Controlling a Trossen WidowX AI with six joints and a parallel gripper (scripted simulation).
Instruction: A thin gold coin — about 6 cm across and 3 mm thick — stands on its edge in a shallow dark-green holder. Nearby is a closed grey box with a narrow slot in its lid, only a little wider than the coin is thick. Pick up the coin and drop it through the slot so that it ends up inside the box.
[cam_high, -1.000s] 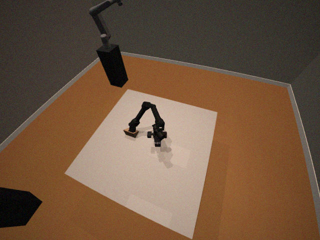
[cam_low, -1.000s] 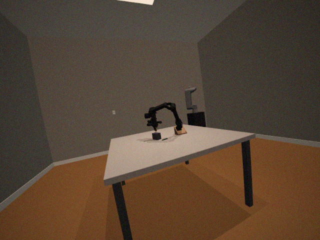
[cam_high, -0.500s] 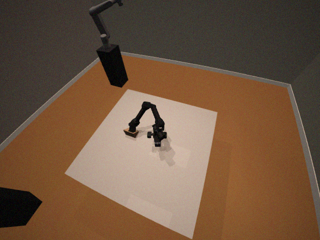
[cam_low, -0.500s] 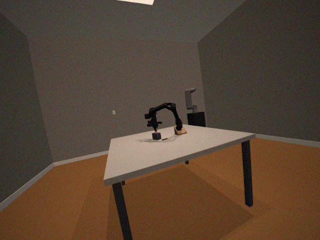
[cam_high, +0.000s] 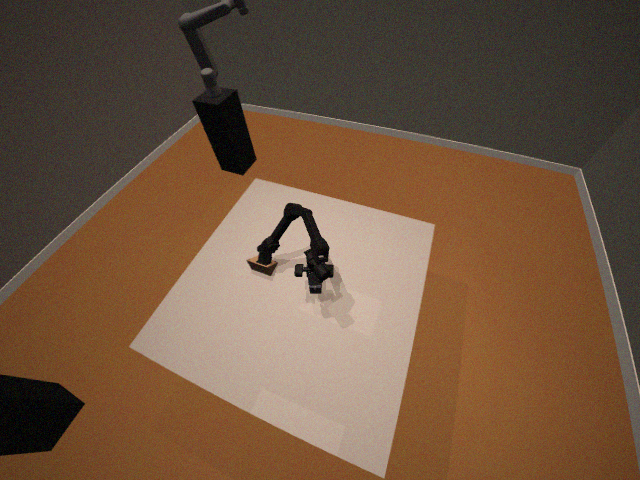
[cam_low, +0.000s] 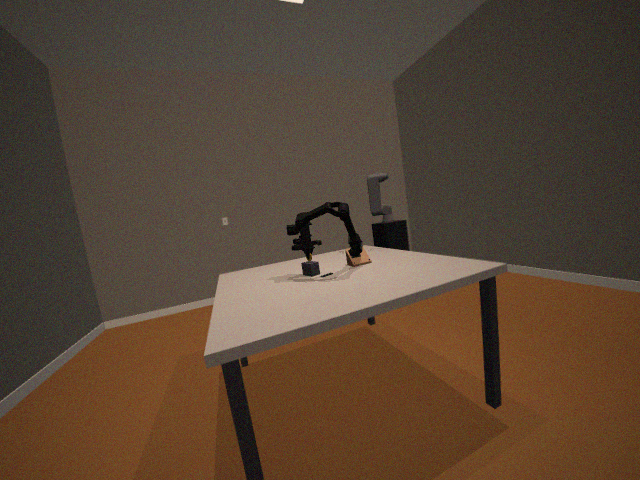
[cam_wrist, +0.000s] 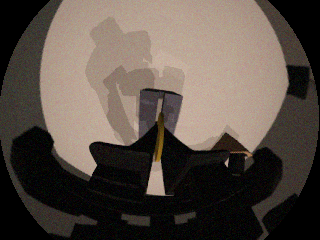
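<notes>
Now: gripper tip 2 cm below the gold coin.
</notes>
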